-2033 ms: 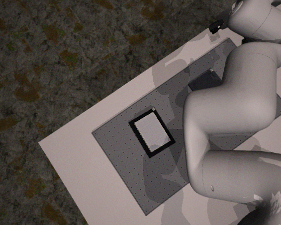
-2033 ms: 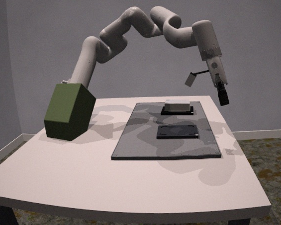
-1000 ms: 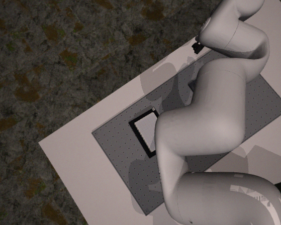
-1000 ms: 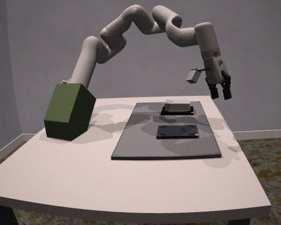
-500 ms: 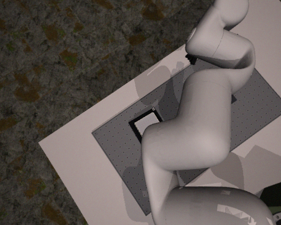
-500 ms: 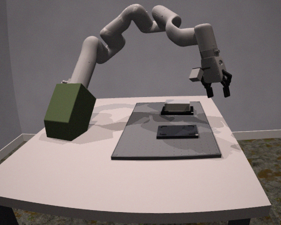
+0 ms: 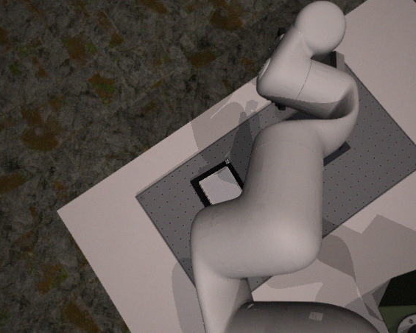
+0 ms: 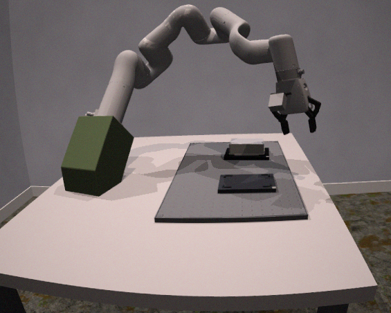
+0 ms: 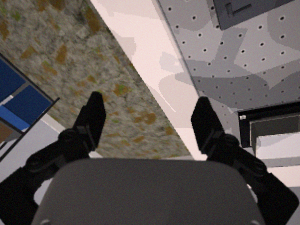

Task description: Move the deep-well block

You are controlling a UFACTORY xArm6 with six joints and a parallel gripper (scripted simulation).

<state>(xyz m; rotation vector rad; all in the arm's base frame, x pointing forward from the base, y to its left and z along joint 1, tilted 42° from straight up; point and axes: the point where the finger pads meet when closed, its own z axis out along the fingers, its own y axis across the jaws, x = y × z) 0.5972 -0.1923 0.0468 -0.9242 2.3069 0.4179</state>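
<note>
Now: hand 14 cm past the deep-well block, 25 cm to the right of it and 12 cm above it. Round my hand: nest N2 (16 cm behind, 4 cm to the right, 14 cm below); then black nest (14 cm behind, 25 cm to the left, 14 cm below).
</note>
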